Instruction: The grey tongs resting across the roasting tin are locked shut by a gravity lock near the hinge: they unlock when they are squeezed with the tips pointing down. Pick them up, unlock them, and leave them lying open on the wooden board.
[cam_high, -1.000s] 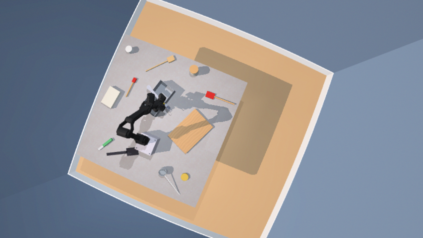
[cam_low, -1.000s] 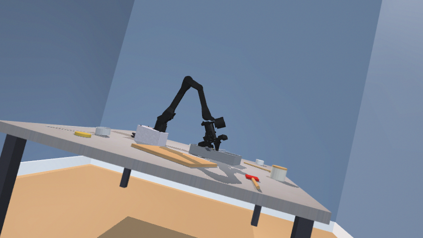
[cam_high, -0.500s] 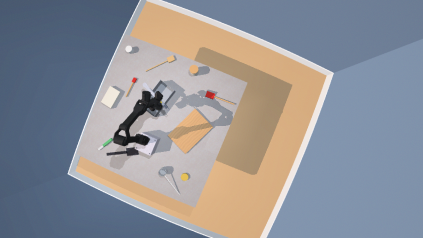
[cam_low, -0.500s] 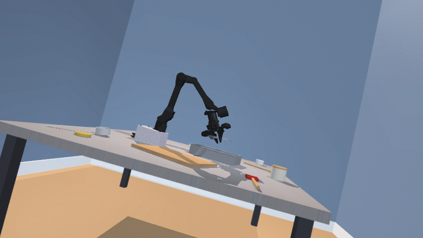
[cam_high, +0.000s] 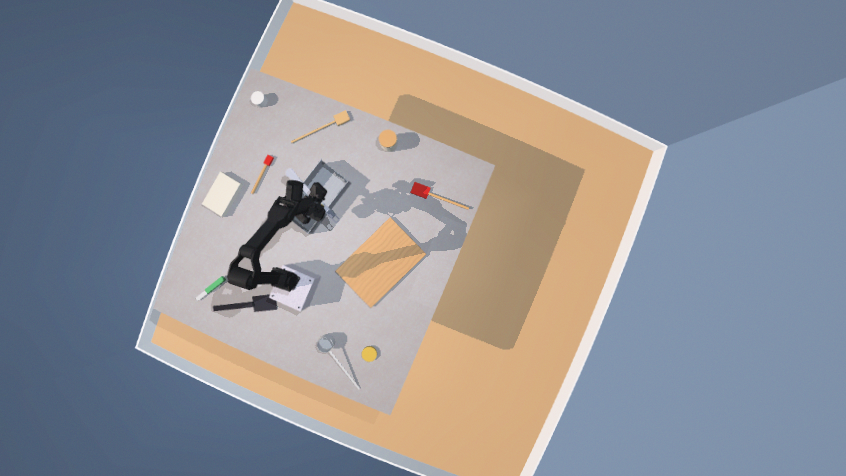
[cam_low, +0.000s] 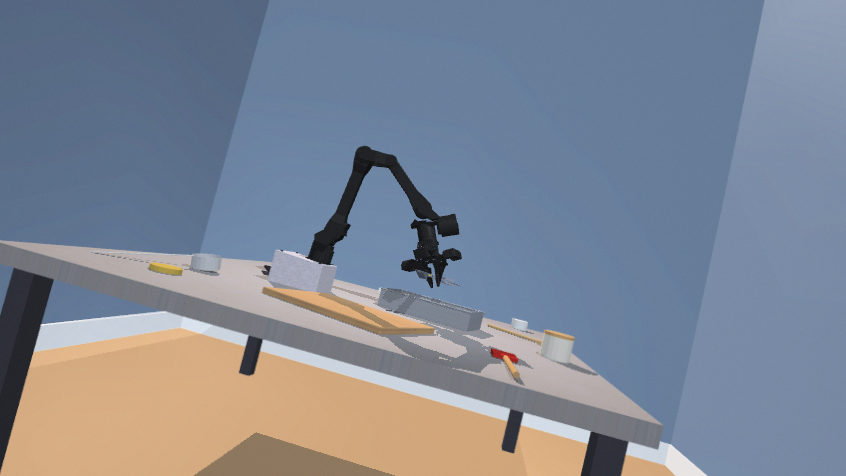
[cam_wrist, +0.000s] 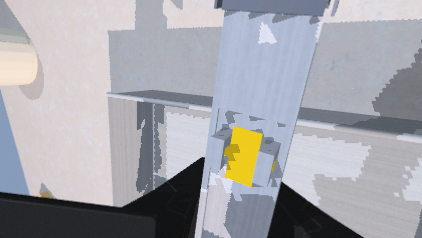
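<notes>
Now: the yellow lock piece 30 mm above my gripper tip, 20 mm to the right of it and 20 mm behind it. Round my gripper tip: roasting tin: 70 mm below, 60 mm to the left, 10 mm behind; red-headed spatula: 400 mm to the right, 270 mm ahead, 90 mm below; wooden board: 340 mm to the right, 120 mm behind, 90 mm below.
</notes>
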